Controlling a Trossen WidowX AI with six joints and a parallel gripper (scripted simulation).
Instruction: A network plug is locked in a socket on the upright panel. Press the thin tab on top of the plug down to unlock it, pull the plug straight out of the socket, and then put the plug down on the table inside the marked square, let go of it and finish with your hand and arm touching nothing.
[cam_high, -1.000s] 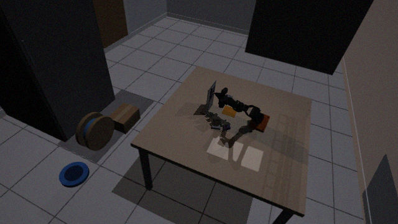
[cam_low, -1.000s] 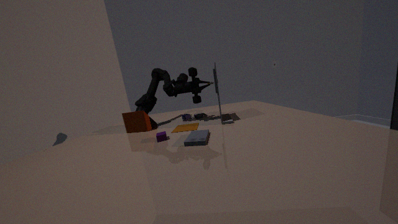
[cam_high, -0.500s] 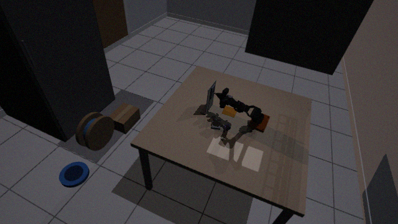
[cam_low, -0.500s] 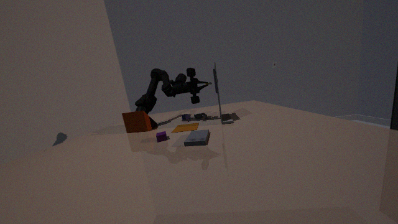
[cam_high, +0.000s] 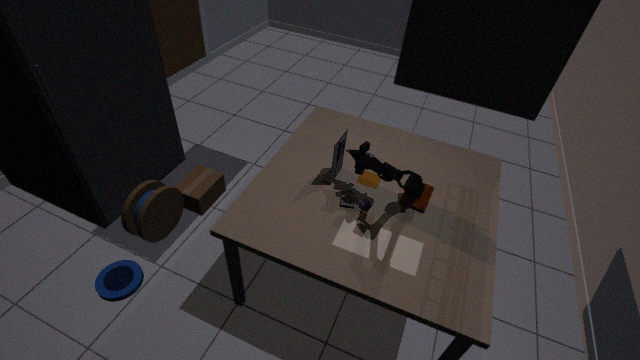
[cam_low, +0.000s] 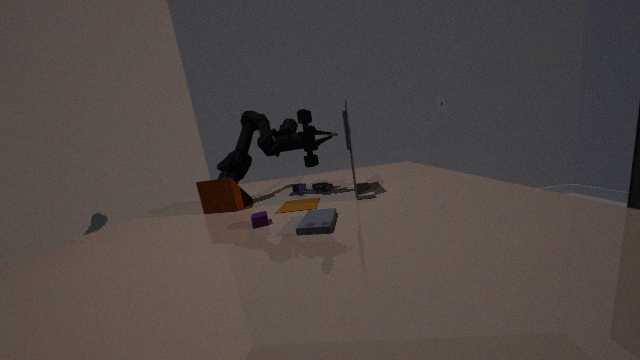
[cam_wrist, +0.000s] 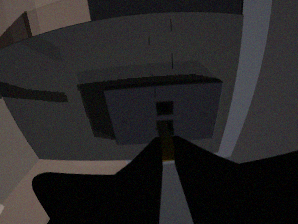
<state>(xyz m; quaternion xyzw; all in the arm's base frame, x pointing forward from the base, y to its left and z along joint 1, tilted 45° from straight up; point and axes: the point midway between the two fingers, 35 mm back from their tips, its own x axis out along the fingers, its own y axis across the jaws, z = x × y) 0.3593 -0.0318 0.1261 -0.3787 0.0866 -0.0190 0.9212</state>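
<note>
Now: the orange marked square 20 cm below my gripper tip, 12 cm behind it and 8 cm to the right of it. Round my gripper tip: yellow network plug right at my gripper tip; then upright grey panel 7 cm below, 6 cm ahead.
</note>
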